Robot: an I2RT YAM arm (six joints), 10 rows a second.
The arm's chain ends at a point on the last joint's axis. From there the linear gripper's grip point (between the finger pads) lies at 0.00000 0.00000 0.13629 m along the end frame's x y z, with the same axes.
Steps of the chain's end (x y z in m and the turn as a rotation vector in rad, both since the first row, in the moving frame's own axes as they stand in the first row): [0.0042, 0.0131, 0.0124, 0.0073, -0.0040, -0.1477]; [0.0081, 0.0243, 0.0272, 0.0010, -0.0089, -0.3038]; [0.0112, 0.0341, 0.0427, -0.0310, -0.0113, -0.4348]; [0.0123, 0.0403, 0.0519, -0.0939, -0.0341, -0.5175]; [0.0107, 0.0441, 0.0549, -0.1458, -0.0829, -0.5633]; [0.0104, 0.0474, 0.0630, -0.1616, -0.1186, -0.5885]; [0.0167, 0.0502, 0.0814, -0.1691, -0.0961, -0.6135]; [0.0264, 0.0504, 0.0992, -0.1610, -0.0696, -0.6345]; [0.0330, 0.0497, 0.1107, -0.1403, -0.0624, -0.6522]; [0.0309, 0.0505, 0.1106, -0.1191, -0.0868, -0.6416]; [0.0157, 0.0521, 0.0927, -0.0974, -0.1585, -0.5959]
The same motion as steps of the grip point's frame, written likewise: [0.0036, 0.0121, 0.0124, 0.0073, -0.0040, -0.1477]; [0.0069, 0.0243, 0.0272, 0.0010, -0.0089, -0.3038]; [0.0106, 0.0385, 0.0426, -0.0310, -0.0113, -0.4348]; [0.0111, 0.0537, 0.0512, -0.0939, -0.0341, -0.5175]; [0.0055, 0.0659, 0.0530, -0.1458, -0.0829, -0.5633]; [0.0015, 0.0726, 0.0603, -0.1616, -0.1186, -0.5885]; [0.0113, 0.0756, 0.0789, -0.1691, -0.0961, -0.6135]; [0.0243, 0.0737, 0.0972, -0.1610, -0.0696, -0.6345]; [0.0311, 0.0701, 0.1092, -0.1403, -0.0624, -0.6522]; [0.0249, 0.0692, 0.1092, -0.1191, -0.0868, -0.6416]; [-0.0007, 0.0708, 0.0904, -0.0974, -0.1585, -0.5959]
